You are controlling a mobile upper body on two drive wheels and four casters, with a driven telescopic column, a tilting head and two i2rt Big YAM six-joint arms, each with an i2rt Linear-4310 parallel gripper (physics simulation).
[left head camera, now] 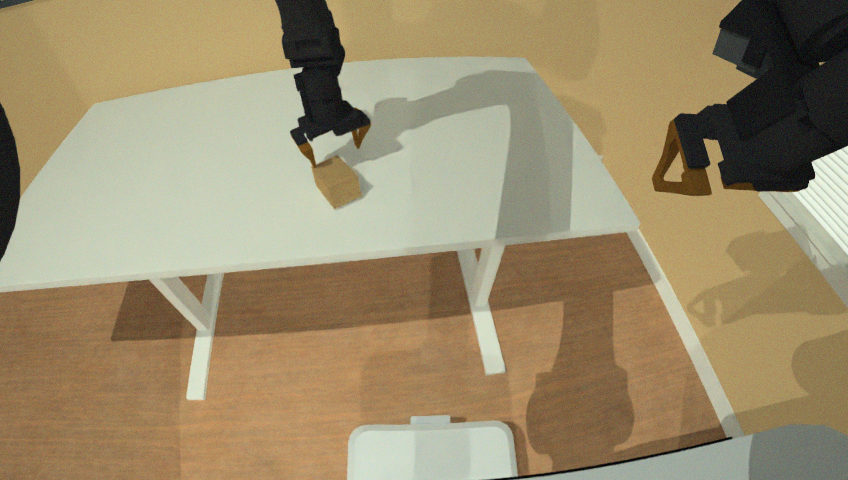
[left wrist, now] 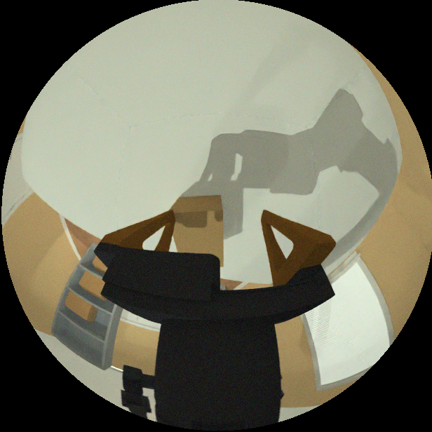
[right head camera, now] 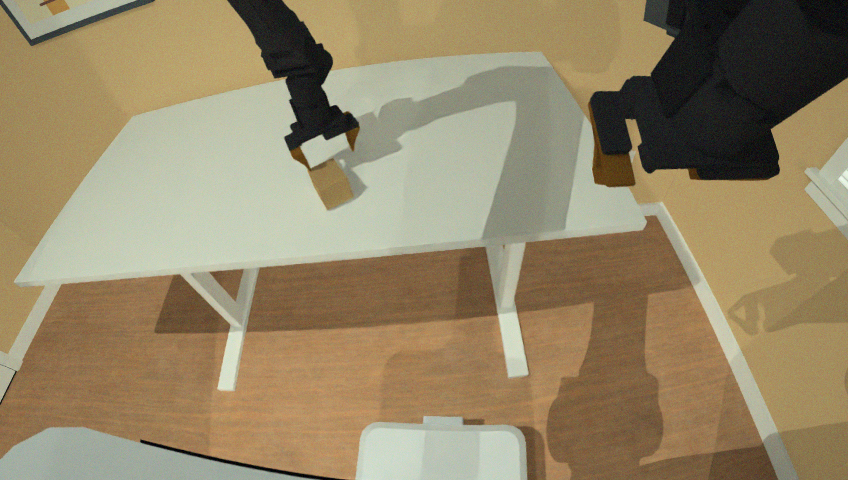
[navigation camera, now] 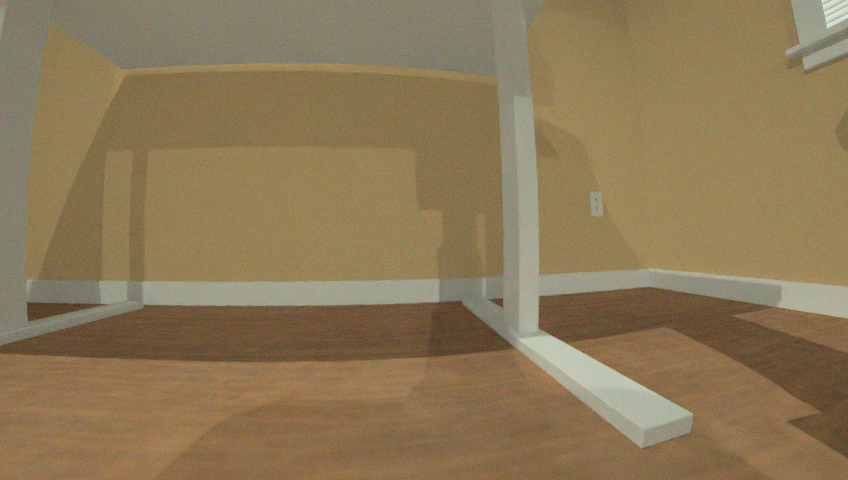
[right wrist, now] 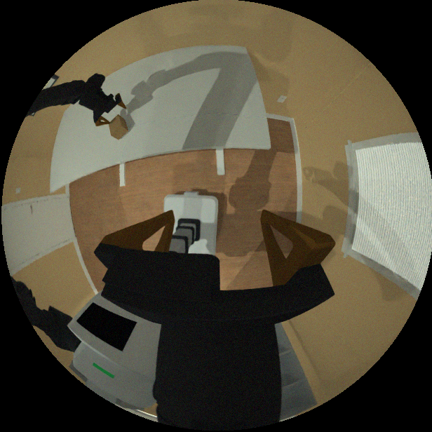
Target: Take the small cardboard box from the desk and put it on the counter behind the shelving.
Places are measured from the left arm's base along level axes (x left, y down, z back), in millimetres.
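Where they show: left gripper, fingertip midpoint: (left head camera: 336, 156) (right head camera: 331, 159); right gripper, fingertip midpoint: (left head camera: 690, 183) (right head camera: 644, 174).
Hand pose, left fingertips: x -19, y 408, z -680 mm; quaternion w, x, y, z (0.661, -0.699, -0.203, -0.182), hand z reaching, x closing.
Things, the pixels of their top centre, and the offset from my left fingertips. "spot": a spot on its surface instead. Level surfaces: height alone.
- small cardboard box at its top centre: (left head camera: 333, 169) (right head camera: 326, 172) dx -3, dy -8, dz +49 mm
- white desk at its surface level: dy +51 mm
- white desk leg at a spot on its surface: (navigation camera: 520, 208) spot: dx -434, dy +700, dz -184 mm
The small cardboard box (left head camera: 338, 183) (right head camera: 331, 185) (left wrist: 207, 235) (right wrist: 119, 127) rests on the white desk (left head camera: 178, 196) (right head camera: 178, 196) (left wrist: 150, 100). My left gripper (left head camera: 336, 156) (right head camera: 331, 158) (right wrist: 116, 115) is open at the box's far end. In the left wrist view the box shows off-centre, near the finger at the picture's left, whose tip overlaps its edge; whether they touch I cannot tell. A gap shows between the box and the other finger. My right gripper (left head camera: 717, 189) (right wrist: 217, 214) is open and empty, off the desk's right side. The counter cannot be made out.
Grey shelving (left wrist: 112, 335) with boxes shows low at the left of the left wrist view. The white desk leg (navigation camera: 520, 208) and its foot (navigation camera: 606, 380) stand in front of the base. My white base (left head camera: 380, 452) (right head camera: 386, 452) is before the desk. A window (right wrist: 385, 200) is at the right.
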